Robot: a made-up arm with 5 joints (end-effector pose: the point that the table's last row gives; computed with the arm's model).
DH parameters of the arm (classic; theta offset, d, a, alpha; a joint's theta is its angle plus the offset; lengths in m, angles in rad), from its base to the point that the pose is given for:
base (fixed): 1.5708 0.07 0 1.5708
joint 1: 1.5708 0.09 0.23 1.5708
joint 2: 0 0.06 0.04 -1.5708
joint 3: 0 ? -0.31 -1.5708
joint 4: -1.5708 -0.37 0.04 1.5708
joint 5: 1.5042 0 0.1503 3.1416
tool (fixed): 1.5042 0.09 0 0
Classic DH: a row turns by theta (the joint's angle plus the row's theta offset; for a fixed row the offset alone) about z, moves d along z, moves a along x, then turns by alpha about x.
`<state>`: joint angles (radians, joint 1 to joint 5).
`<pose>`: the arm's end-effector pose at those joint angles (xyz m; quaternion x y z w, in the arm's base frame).
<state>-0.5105 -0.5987 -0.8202 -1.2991 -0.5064</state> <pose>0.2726 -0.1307 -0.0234 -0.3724 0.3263 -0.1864 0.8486</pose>
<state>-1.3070 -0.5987 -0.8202 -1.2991 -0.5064</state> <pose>0.2726 -0.1582 0.0981 -0.6723 0.2285 -0.2983 0.6378</pose>
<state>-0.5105 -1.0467 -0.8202 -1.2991 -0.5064</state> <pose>0.4172 -0.0740 0.0779 -0.3624 0.1133 -0.1618 0.9109</pose>
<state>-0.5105 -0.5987 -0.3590 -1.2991 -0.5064</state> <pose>0.2781 0.0529 -0.1356 -0.2507 0.3644 -0.0010 0.8969</pose>
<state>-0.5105 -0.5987 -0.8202 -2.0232 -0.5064</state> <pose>0.2185 -0.2068 -0.0759 -0.1447 0.5360 -0.3457 0.7565</pose>
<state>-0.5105 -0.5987 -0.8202 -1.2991 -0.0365</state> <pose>0.2240 -0.0845 -0.0036 -0.4381 0.2307 -0.3788 0.7819</pose>
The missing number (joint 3, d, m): -0.18
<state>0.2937 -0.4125 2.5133 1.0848 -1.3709</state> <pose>-0.1982 -0.2904 0.4640 0.6106 -0.7087 -0.2055 0.2876</pose>
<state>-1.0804 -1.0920 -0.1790 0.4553 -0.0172</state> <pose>0.1898 0.0989 -0.1493 -0.4445 -0.6074 0.3388 0.5645</pose>
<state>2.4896 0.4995 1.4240 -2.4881 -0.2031</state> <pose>0.0199 -0.7129 -0.0096 -0.1403 0.2929 -0.8536 0.4074</pose>
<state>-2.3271 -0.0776 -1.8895 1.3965 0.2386</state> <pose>-0.1689 0.2814 0.1836 0.6831 -0.2202 -0.6038 0.3468</pose>
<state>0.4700 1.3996 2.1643 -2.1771 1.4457</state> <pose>0.5510 -0.0758 0.4298 0.3349 0.7859 0.5152 0.0693</pose>
